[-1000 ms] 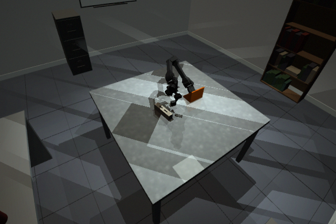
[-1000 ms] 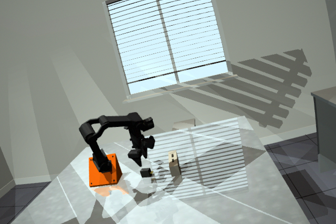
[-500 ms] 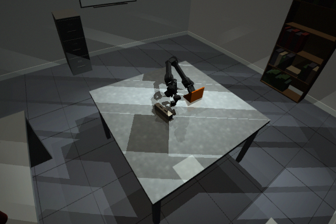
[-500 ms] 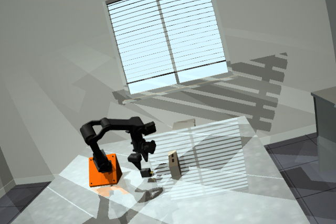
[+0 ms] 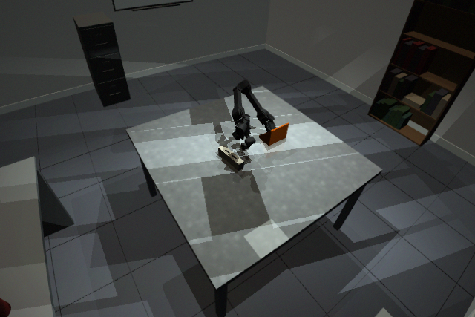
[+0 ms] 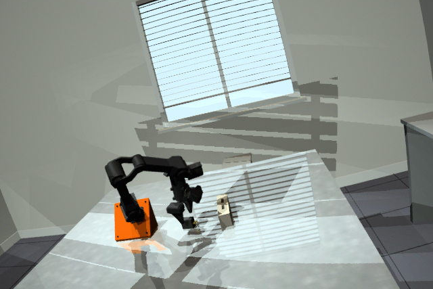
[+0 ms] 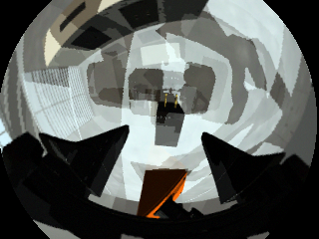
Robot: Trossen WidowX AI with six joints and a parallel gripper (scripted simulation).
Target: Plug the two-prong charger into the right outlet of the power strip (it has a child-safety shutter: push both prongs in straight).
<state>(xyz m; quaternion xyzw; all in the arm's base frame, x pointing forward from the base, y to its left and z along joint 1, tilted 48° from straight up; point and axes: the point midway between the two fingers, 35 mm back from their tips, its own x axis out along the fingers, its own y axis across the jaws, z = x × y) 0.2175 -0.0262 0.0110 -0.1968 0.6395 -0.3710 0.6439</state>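
Right now my gripper tip is 2 cm short of the dark two-prong charger, 1 cm to the left of it and 2 cm above it.
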